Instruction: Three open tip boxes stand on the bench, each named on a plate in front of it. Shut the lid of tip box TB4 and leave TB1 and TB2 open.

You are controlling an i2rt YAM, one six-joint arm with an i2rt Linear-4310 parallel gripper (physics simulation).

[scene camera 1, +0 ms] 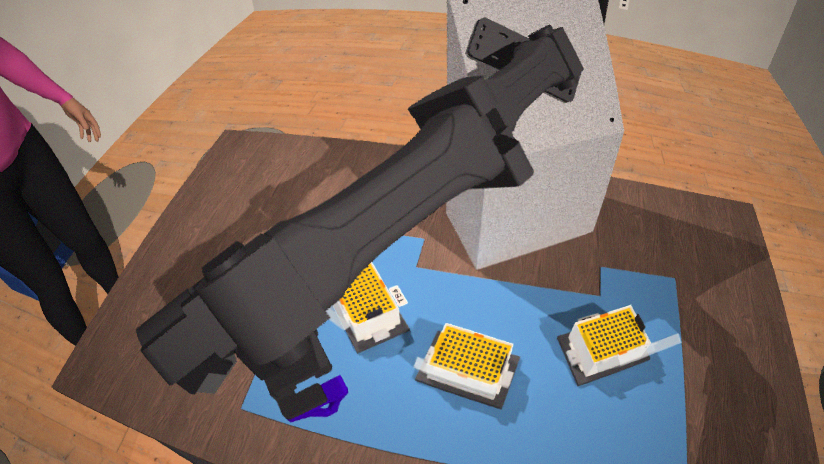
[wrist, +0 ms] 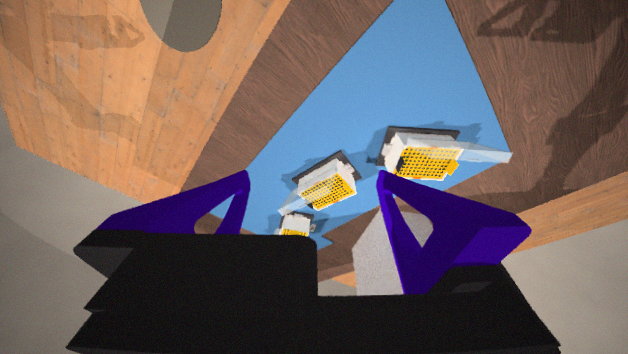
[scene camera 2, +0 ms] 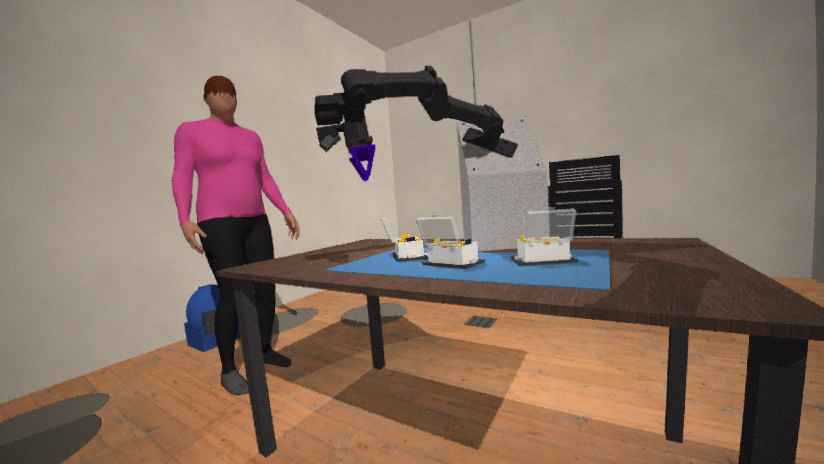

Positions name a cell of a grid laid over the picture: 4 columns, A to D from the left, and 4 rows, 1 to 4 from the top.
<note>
I see my gripper (scene camera 1: B4) and a blue mat (wrist: C1).
My gripper is seen too in the wrist view (wrist: B3) and in scene camera 2 (scene camera 2: B2).
</note>
